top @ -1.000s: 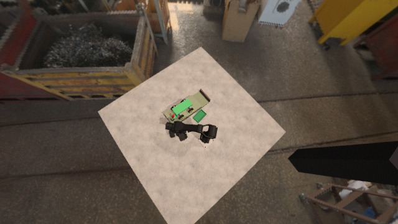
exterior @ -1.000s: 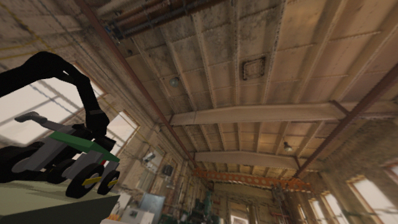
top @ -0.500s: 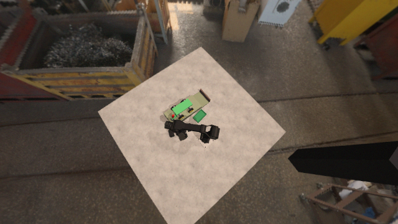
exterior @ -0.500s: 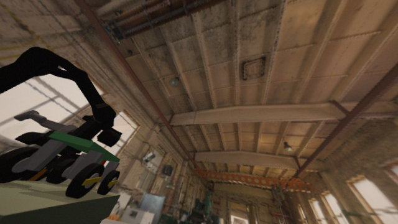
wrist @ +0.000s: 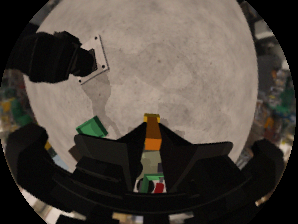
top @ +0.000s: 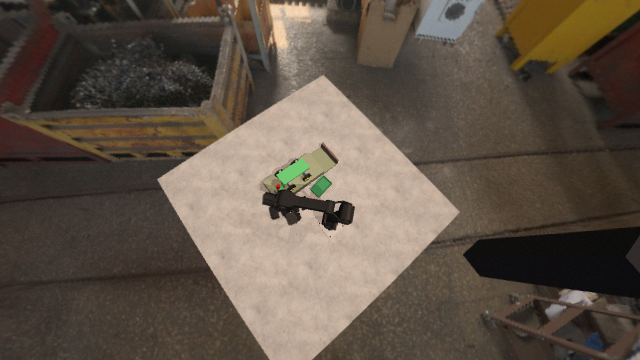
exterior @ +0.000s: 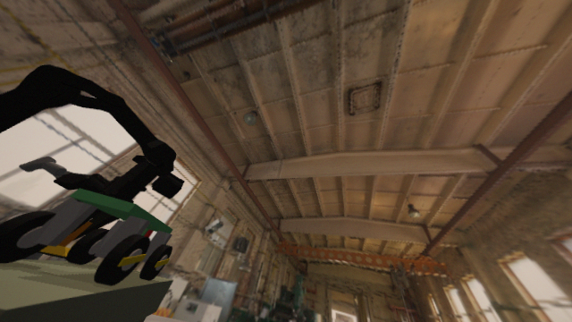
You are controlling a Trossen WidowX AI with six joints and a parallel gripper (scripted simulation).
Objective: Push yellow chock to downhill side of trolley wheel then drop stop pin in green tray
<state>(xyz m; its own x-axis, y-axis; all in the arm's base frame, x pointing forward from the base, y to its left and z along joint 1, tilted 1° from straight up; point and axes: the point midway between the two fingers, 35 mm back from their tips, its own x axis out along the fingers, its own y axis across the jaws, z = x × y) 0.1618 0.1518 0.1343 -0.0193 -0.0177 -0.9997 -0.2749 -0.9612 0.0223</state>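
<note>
The red-headed stop pin is 13 cm ahead of my gripper tip and 2 cm above it. Round my gripper tip: ramp: 16 cm ahead, 12 cm to the right, 7 cm below; trolley: 16 cm ahead, 11 cm to the right; yellow chock: 2 cm ahead, 1 cm to the right, 1 cm below.
</note>
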